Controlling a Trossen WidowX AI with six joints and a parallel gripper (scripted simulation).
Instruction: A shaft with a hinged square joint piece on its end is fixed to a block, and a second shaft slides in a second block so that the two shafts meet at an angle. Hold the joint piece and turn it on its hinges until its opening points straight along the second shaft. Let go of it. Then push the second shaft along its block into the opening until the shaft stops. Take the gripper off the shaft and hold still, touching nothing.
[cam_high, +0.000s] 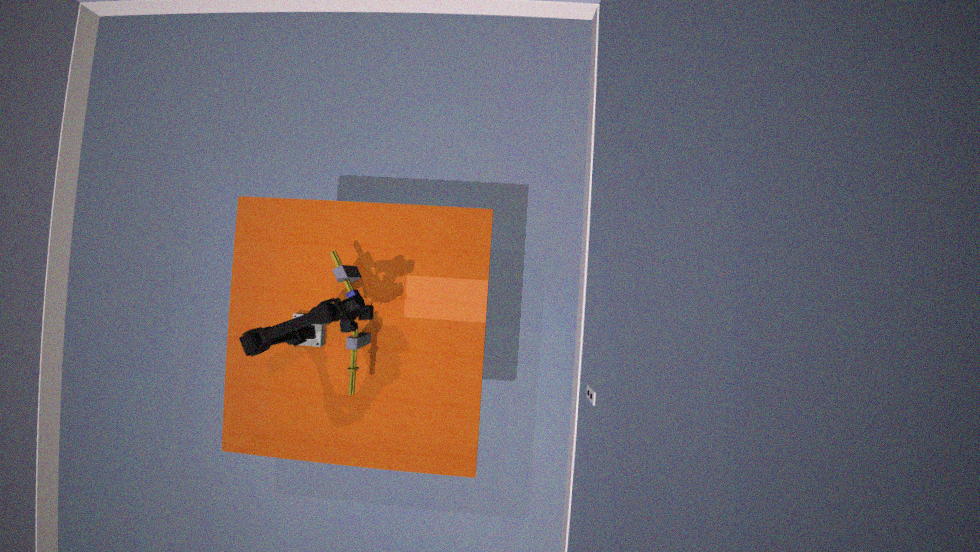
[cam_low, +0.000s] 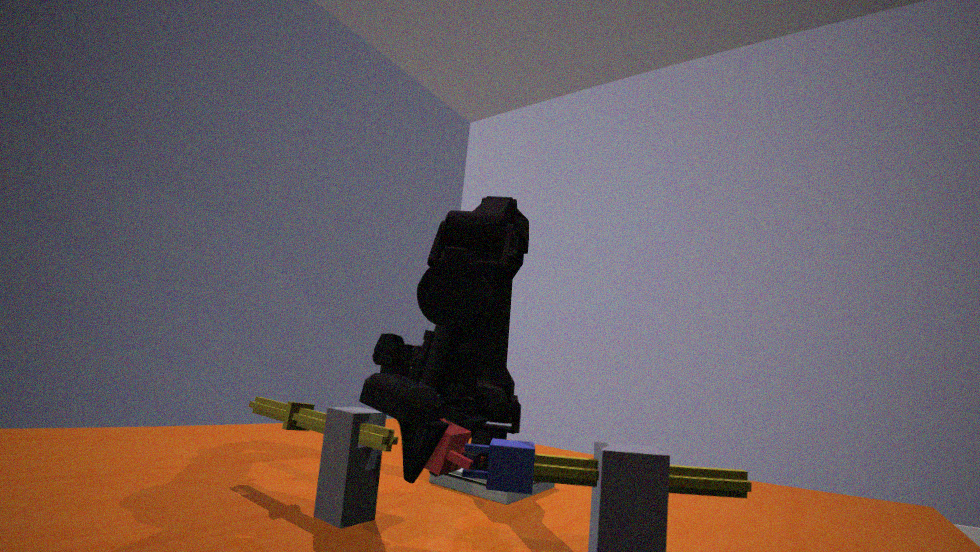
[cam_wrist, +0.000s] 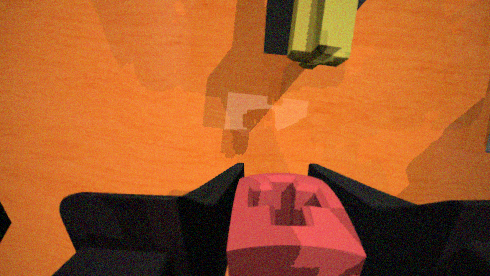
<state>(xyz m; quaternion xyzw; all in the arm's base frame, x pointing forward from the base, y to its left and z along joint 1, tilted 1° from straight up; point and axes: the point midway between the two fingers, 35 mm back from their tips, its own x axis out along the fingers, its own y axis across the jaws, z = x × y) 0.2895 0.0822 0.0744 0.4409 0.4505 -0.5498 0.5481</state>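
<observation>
My gripper tip is now 30 mm below the dark red square joint piece and 20 mm to the right of it.
</observation>
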